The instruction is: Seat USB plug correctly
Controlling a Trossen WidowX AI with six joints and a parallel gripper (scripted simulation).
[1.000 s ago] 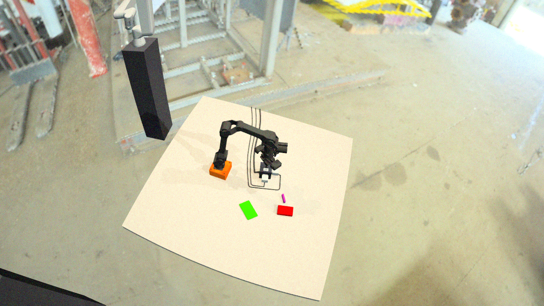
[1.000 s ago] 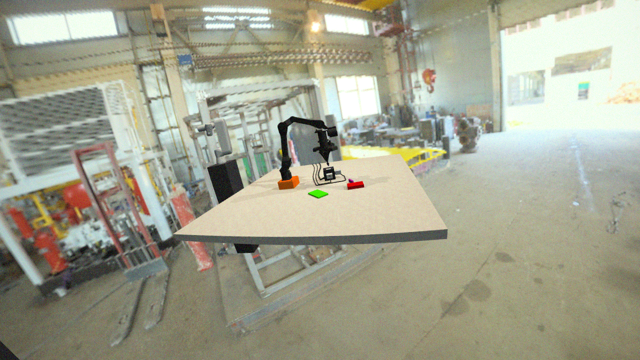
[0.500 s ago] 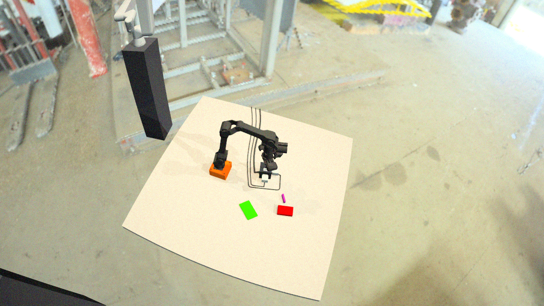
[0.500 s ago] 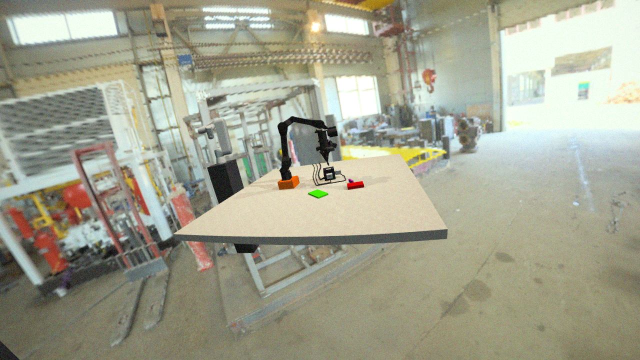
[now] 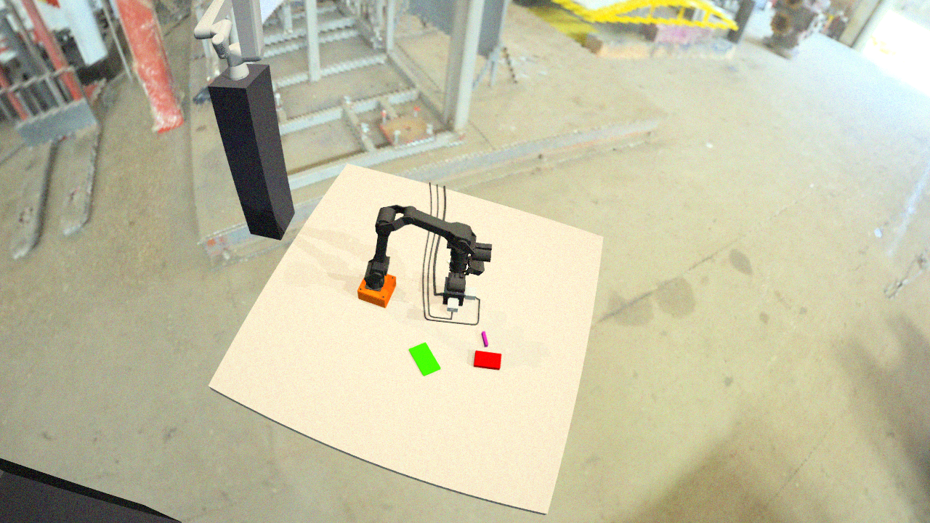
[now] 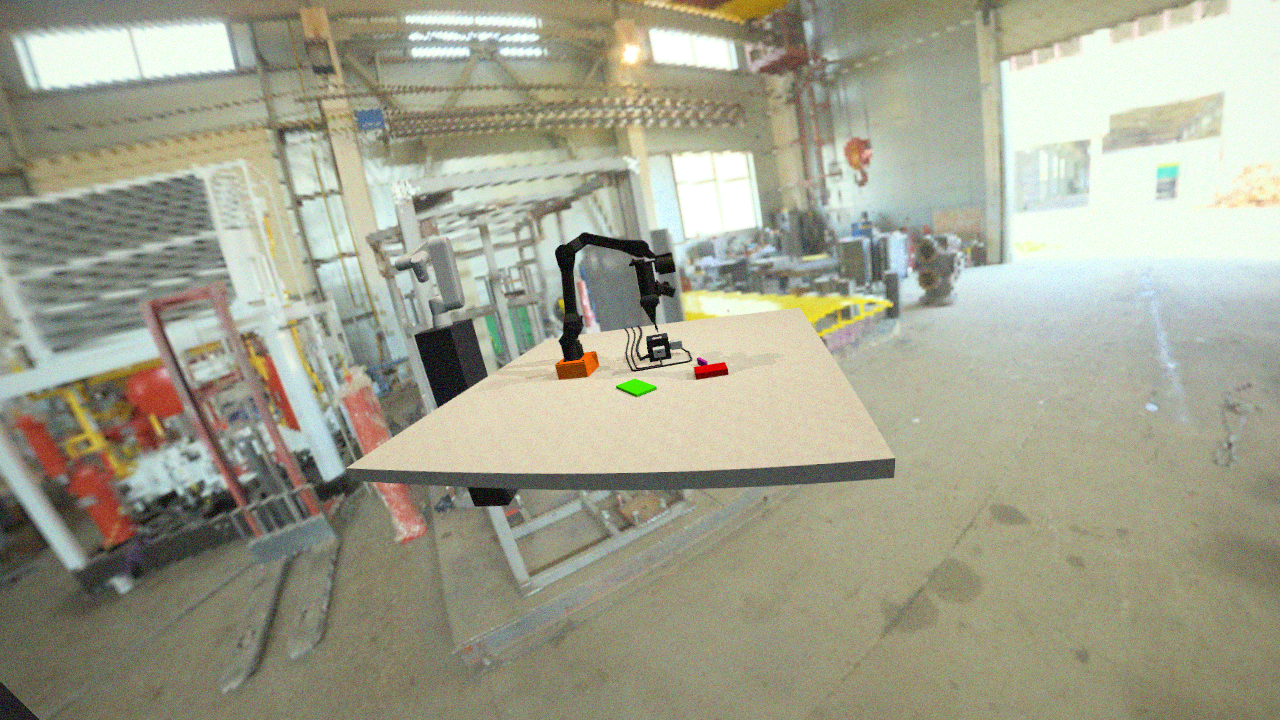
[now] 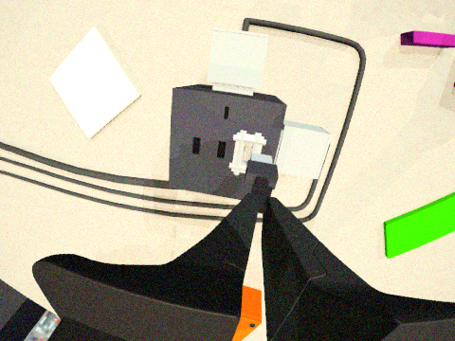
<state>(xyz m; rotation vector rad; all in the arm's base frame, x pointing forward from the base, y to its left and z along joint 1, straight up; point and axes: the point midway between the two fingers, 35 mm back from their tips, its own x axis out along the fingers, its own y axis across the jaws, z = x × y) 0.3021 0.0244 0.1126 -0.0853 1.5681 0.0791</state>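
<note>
My gripper tip is 20 mm above the USB plug. From my gripper tip the other things lie so: white card: 190 mm to the left, 130 mm below, 10 mm ahead; then USB socket: 70 mm below, 10 mm to the left; then small magenta stick: 140 mm to the right, 140 mm ahead, 120 mm below.
</note>
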